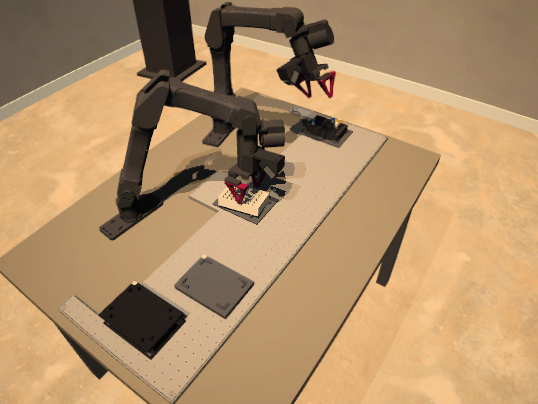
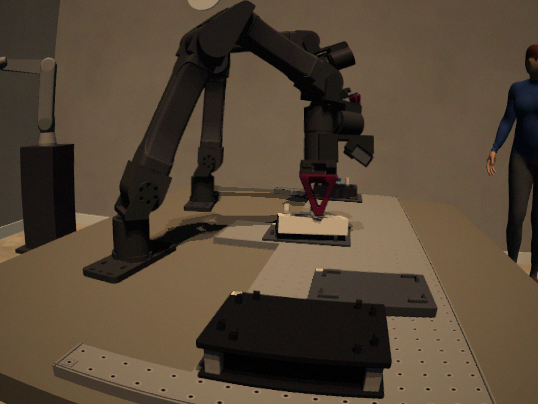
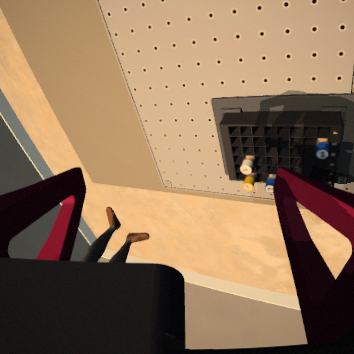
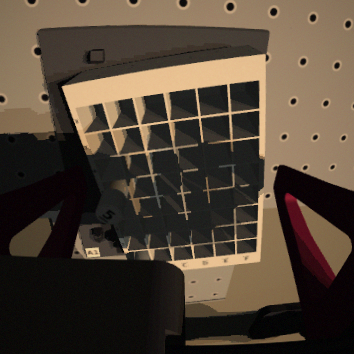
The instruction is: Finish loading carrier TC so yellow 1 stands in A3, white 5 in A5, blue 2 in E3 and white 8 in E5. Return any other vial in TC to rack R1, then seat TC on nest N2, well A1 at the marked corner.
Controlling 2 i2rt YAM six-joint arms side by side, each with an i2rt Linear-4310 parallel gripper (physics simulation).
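Frame: origin at the left arm's base, x ahead, y left, z up, level; millimetres.
Seen in the pictures: left gripper, fingertip midpoint: (image 1: 320, 97) (image 3: 179, 177); right gripper, fingertip midpoint: (image 1: 248, 194) (image 2: 318, 214) (image 4: 179, 175); left arm's base, origin of the base link: (image 1: 222, 131) (image 2: 202, 203); right arm's base, origin of the base link: (image 1: 132, 216) (image 2: 132, 261).
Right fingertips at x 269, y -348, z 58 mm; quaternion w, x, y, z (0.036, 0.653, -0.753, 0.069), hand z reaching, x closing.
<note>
Offsets run from my right fingertips to a thing's middle. "spot": to the spot under its first point.
A cream gridded carrier @(13 mm back, 2 mm right, 19 mm down) (image 1: 242, 206) (image 2: 310, 224) (image 4: 165, 82) rests slightly askew on a dark plate. A white vial 5 (image 2: 286, 207) (image 4: 109, 215) stands in its column A; its row is shadowed. My right gripper (image 1: 249, 194) (image 2: 318, 215) (image 4: 179, 175) is open, low over the carrier, its fingers at either side. A black gridded rack @(109 mm ahead, 461 mm left, 24 mm down) (image 1: 325, 131) (image 2: 350, 191) (image 3: 285, 119) at the back holds blue vial 2 @(58 mm ahead, 450 mm left, 14 mm down) (image 3: 322, 150), a white vial @(143 mm ahead, 461 mm left, 14 mm down) (image 3: 247, 165), a yellow vial @(148 mm ahead, 488 mm left, 14 mm down) (image 3: 249, 183) and another blue vial @(122 mm ahead, 493 mm left, 14 mm down) (image 3: 270, 184). My left gripper (image 1: 320, 96) (image 3: 179, 177) is open and empty, high above the back.
A grey plate with corner brackets @(39 mm ahead, 301 mm right, 35 mm down) (image 1: 215, 285) (image 2: 370, 292) lies nearer the front. A raised black stand with pegs @(spot: 50 mm back, 469 mm right, 5 mm down) (image 1: 144, 320) (image 2: 295, 325) is beside it. Both have a pale corner mark. The plate under the cream carrier @(spot: 57 mm ahead, 5 mm right, 40 mm down) (image 4: 160, 40) bears an A1 label @(spot: 81 mm back, 75 mm left, 40 mm down) (image 4: 93, 252). A person (image 2: 525, 125) stands beyond the table.
</note>
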